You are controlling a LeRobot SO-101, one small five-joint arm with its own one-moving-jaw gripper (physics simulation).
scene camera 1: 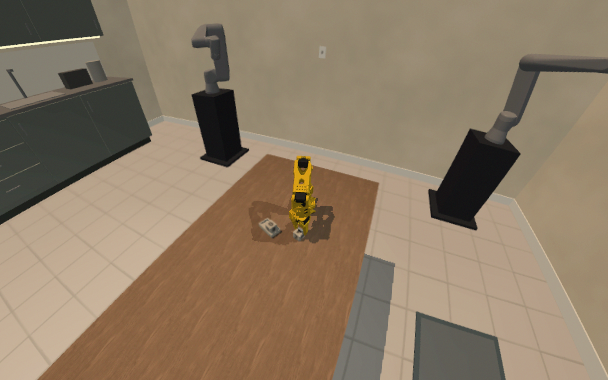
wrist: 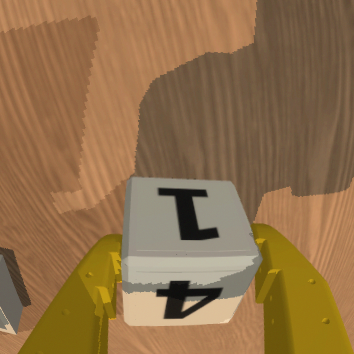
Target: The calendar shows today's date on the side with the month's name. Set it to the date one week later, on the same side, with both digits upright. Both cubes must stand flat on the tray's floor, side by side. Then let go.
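Observation:
A white number cube [scene camera 1: 298, 234] [wrist: 186, 220] is between the jaws, at or close to the table top. In the wrist view its upper face shows a 1 and the face nearer the camera shows a 4, both upside down. My gripper [scene camera 1: 300, 229] [wrist: 187, 250] is shut on this cube, one jaw pressing each side. The calendar tray [scene camera 1: 276, 234] [wrist: 8, 305] lies on the table left of the gripper in the scene view; part of it shows at the wrist view's left edge. Another cube [scene camera 1: 271, 224] sits in the tray, its digit too small to read.
The wooden table [scene camera 1: 225, 300] [wrist: 45, 100] carries the yellow arm, the tray and the cubes. The arm's shadow falls around them. The table's right edge lies beyond the gripper. Two grey arms on black pedestals [scene camera 1: 220, 125] [scene camera 1: 472, 175] stand on the floor behind the table.

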